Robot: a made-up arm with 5 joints. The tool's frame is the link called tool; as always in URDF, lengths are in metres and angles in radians. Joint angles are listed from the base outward. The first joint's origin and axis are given. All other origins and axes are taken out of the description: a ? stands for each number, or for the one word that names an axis. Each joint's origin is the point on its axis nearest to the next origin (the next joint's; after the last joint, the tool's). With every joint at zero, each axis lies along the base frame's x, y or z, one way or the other. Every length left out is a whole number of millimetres.
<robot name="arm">
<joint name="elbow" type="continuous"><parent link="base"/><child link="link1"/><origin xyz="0.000 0.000 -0.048"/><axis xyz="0 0 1"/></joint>
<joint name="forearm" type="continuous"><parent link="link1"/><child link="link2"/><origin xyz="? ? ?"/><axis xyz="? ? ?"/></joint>
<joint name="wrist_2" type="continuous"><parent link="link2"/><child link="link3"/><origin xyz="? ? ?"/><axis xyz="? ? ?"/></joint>
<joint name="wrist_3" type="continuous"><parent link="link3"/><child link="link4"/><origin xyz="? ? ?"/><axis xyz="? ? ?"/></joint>
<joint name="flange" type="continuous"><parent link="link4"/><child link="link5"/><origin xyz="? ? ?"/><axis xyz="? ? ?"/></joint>
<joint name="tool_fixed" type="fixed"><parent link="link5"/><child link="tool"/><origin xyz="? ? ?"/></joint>
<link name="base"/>
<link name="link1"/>
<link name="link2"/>
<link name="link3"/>
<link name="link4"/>
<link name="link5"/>
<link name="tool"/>
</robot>
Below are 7 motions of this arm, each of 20 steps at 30 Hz.
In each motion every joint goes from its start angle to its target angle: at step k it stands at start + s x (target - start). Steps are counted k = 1, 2, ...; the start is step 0. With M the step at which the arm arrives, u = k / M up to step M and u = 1 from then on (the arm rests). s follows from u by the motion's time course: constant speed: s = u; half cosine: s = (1 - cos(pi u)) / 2; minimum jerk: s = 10 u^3 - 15 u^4 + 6 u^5.
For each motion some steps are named. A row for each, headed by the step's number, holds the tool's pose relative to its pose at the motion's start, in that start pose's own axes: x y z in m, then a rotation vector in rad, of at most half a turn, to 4 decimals.
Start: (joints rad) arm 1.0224 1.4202 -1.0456 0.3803 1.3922
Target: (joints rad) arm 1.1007 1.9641 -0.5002 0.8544 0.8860
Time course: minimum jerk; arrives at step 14
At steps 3, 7, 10, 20:
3: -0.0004 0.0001 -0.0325 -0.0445 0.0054 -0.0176
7: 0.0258 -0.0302 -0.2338 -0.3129 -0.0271 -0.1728
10: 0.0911 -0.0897 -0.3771 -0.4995 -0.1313 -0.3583
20: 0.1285 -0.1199 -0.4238 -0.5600 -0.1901 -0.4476

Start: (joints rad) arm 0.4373 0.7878 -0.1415 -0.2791 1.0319
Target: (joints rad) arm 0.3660 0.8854 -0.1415 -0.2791 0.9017
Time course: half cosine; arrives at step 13
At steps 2, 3, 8, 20:
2: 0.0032 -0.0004 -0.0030 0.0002 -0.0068 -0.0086
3: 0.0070 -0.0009 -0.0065 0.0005 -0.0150 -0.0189
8: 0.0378 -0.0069 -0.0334 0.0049 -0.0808 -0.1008
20: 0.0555 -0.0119 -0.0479 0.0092 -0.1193 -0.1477

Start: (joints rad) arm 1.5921 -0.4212 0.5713 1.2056 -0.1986
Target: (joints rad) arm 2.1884 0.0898 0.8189 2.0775 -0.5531
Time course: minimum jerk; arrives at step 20
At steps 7, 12, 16, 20:
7: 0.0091 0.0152 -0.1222 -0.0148 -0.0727 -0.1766
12: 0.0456 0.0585 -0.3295 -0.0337 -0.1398 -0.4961
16: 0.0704 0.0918 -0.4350 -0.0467 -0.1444 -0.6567
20: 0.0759 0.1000 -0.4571 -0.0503 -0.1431 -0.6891

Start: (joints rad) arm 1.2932 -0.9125 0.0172 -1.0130 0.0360
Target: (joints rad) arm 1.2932 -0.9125 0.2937 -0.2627 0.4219
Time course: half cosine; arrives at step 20
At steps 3, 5, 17, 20:
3: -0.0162 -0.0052 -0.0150 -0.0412 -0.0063 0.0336
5: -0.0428 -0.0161 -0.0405 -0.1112 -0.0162 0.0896
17: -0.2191 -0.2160 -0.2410 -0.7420 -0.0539 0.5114
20: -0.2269 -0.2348 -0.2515 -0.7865 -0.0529 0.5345

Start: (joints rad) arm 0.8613 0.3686 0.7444 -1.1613 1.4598
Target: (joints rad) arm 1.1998 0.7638 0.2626 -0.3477 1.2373
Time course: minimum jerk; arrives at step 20
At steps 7, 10, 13, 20:
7: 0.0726 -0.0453 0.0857 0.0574 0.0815 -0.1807
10: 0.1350 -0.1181 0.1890 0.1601 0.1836 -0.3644
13: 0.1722 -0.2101 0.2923 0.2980 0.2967 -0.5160
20: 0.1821 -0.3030 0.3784 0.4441 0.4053 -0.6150

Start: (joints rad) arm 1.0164 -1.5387 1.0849 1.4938 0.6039
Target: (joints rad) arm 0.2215 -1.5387 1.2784 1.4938 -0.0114
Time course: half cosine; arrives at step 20
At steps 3, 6, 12, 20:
3: 0.0160 -0.0286 0.0025 0.0007 0.0033 -0.0009
6: 0.0662 -0.1046 0.0086 0.0021 0.0126 -0.0035
12: 0.2568 -0.2924 0.0198 0.0006 0.0398 -0.0110
20: 0.4367 -0.3910 0.0214 -0.0059 0.0593 -0.0166

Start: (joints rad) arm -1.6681 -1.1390 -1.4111 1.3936 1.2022
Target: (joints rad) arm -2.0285 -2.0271 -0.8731 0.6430 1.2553
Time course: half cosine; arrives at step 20
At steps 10, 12, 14, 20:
10: 0.0314 0.1325 0.3154 0.4485 -0.1289 -0.2107
12: 0.0476 0.1418 0.4102 0.5466 -0.1397 -0.2916
14: 0.0658 0.1409 0.4893 0.6159 -0.1385 -0.3668
20: 0.0986 0.1285 0.5911 0.6838 -0.1197 -0.4760

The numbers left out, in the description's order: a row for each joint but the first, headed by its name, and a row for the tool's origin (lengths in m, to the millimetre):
forearm: xyz -0.407 0.178 0.000, axis 1 0 0
wrist_2: xyz 0.000 -0.199 -0.111, axis 0 -1 0
wrist_3: xyz -0.284 0.000 0.320, axis -1 0 0
flange: xyz 0.000 -0.054 -0.064, axis 0 0 1
tool: xyz 0.043 0.369 0.000

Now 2 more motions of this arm.
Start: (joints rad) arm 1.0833 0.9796 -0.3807 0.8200 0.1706
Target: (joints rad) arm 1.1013 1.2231 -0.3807 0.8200 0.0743
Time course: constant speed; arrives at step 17
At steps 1, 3, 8, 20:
1: 0.0018 -0.0010 -0.0007 0.0123 -0.0058 -0.0010
3: 0.0054 -0.0029 -0.0019 0.0370 -0.0172 -0.0031
8: 0.0144 -0.0073 -0.0048 0.0993 -0.0442 -0.0082
20: 0.0309 -0.0144 -0.0090 0.2139 -0.0875 -0.0172

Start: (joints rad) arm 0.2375 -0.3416 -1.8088 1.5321 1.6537
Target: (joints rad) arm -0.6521 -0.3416 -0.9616 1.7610 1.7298
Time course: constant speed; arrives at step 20
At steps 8, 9, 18, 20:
8: 0.1847 0.0935 0.0225 -0.0452 -0.2404 -0.1859
9: 0.2061 0.1043 0.0341 -0.0421 -0.2719 -0.2081
18: 0.3414 0.1959 0.2201 0.0707 -0.5598 -0.3782
20: 0.3514 0.2149 0.2780 0.1156 -0.6229 -0.4056

